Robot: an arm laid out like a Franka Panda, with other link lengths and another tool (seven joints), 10 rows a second.
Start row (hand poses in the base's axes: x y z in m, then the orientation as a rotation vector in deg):
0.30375 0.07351 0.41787 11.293 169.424 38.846
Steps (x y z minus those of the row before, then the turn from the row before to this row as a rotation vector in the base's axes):
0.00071 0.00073 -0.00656 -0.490 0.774 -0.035
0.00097 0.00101 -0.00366 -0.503 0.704 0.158
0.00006 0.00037 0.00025 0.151 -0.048 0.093
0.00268 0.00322 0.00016 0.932 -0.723 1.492
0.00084 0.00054 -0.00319 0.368 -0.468 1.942
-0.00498 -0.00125 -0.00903 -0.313 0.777 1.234
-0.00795 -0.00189 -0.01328 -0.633 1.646 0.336
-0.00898 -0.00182 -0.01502 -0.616 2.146 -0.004
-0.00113 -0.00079 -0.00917 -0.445 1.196 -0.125
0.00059 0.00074 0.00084 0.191 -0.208 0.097
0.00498 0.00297 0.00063 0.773 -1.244 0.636
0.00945 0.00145 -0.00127 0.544 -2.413 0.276
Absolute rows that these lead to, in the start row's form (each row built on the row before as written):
0.30446 0.07424 0.41131 11.613 170.285 38.186
0.30543 0.07525 0.40765 11.621 171.138 37.514
0.30549 0.07562 0.40790 11.474 171.079 37.746
0.30817 0.07884 0.40806 9.047 170.561 39.225
0.30901 0.07938 0.40487 6.018 170.531 39.927
0.30403 0.07813 0.39584 4.456 171.683 39.714
0.29608 0.07624 0.38256 4.532 173.535 39.064
0.28710 0.07442 0.36754 -5.311 -175.749 -38.471
0.28597 0.07363 0.35837 -5.867 -174.788 -37.496
0.28656 0.07437 0.35921 -5.653 -174.903 -37.833
0.29154 0.07734 0.35984 4.281 175.520 39.250
0.30099 0.07879 0.35857 2.994 173.114 39.664

